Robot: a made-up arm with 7 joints. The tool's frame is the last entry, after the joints. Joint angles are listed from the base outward. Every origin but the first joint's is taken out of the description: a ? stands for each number. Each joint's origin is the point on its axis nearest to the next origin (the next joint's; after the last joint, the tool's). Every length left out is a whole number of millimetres.
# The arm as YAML. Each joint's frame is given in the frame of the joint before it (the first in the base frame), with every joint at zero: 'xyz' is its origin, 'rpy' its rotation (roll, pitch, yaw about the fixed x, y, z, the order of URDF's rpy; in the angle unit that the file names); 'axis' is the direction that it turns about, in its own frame. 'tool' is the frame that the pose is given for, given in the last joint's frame.
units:
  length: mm
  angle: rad
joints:
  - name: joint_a
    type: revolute
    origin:
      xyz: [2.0, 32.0, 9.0]
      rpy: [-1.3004, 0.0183, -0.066]
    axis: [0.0, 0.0, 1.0]
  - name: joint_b
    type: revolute
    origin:
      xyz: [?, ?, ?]
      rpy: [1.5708, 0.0, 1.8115]
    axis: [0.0, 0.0, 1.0]
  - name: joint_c
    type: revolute
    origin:
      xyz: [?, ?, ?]
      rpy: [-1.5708, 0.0, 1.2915]
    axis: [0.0, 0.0, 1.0]
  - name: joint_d
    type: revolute
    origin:
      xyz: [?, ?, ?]
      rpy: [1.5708, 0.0, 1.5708]
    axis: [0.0, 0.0, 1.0]
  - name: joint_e
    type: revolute
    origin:
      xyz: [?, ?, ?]
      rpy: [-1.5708, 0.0, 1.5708]
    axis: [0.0, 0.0, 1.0]
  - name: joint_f
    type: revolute
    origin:
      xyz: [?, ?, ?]
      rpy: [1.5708, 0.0, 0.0]
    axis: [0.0, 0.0, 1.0]
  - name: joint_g
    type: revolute
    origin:
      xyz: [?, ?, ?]
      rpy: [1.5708, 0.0, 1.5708]
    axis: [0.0, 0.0, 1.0]
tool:
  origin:
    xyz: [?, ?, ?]
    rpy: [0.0, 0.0, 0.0]
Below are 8 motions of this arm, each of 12 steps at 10 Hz.
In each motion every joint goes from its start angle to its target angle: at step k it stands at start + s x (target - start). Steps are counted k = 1, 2, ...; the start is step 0. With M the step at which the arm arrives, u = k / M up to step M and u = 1 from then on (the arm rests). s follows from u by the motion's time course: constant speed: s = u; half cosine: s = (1 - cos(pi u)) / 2; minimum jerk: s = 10 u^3 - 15 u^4 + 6 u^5.
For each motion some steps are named. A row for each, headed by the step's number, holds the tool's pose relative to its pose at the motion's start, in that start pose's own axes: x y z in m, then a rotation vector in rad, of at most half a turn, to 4 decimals.
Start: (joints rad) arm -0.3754 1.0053 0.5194 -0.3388 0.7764 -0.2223 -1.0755
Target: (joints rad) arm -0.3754 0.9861 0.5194 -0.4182 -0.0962 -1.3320 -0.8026
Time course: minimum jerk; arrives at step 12
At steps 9, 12:
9: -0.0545 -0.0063 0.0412 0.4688 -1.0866 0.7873
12: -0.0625 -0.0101 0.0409 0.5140 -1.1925 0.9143

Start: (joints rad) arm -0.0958 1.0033 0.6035 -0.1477 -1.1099 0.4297 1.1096
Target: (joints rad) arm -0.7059 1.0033 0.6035 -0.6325 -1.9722 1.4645 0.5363
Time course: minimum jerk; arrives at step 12
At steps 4, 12:
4: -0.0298 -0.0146 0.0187 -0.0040 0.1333 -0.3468
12: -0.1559 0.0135 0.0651 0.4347 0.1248 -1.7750

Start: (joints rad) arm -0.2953 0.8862 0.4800 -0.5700 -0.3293 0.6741 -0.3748
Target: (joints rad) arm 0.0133 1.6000 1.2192 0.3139 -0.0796 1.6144 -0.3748
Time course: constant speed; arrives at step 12
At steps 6, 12:
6: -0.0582 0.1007 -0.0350 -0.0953 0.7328 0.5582
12: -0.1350 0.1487 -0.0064 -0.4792 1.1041 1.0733

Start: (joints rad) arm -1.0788 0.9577 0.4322 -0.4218 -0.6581 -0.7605 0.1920
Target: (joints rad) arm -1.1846 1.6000 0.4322 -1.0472 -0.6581 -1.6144 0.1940
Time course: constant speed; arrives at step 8
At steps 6, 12:
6: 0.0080 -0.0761 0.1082 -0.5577 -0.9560 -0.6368
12: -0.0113 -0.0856 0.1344 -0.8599 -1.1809 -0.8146

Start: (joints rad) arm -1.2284 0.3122 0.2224 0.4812 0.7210 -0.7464 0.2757
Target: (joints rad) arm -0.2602 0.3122 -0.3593 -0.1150 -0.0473 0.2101 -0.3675
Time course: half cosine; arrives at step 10
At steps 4, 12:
4: -0.0592 -0.0291 0.0009 -0.1894 0.3721 -0.3214
12: -0.1888 -0.0735 0.0697 -0.9881 1.0780 -1.0088

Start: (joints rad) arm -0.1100 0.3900 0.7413 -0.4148 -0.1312 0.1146 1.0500
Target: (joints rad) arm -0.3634 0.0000 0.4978 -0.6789 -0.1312 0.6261 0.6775
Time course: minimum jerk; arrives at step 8
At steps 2, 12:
2: -0.0074 -0.0034 0.0002 0.0020 0.0614 -0.0495
12: -0.0706 -0.0280 0.0292 -0.1246 0.5502 -0.5675

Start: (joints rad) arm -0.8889 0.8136 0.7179 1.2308 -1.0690 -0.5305 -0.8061
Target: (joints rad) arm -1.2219 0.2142 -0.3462 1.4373 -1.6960 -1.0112 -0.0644
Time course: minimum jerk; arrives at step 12
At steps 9, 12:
9: -0.0576 -0.1477 -0.1304 -0.1615 0.2924 0.4503
12: -0.0640 -0.1671 -0.1360 -0.1613 0.3127 0.4810

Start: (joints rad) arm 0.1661 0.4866 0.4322 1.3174 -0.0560 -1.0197 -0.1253
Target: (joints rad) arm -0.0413 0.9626 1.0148 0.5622 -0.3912 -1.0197 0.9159
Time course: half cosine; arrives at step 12
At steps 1, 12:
1: 0.0031 0.0031 0.0029 0.0009 -0.0199 0.0339
12: 0.0100 0.1681 0.2330 -0.6463 -1.3213 1.6368

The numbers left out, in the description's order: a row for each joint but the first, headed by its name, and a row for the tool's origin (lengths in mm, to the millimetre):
joint_b: -3.0 12.0 0.0
joint_c: 121.0 -30.0 0.0
joint_d: 2.0 -10.0 0.0
joint_e: -150.0 -13.0 0.0
joint_f: 0.0 0.0 0.0
joint_g: 0.0 57.0 0.0
tool: 0.0 0.0 0.0

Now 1 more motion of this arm.
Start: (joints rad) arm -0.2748 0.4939 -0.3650 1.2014 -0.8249 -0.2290 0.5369
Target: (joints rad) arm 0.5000 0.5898 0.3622 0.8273 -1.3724 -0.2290 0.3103
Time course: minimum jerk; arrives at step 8
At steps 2, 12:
2: 0.0011 0.0152 -0.0121 -0.0812 0.0700 0.0359
12: -0.0213 0.1907 -0.0656 -0.7325 0.1991 0.4864

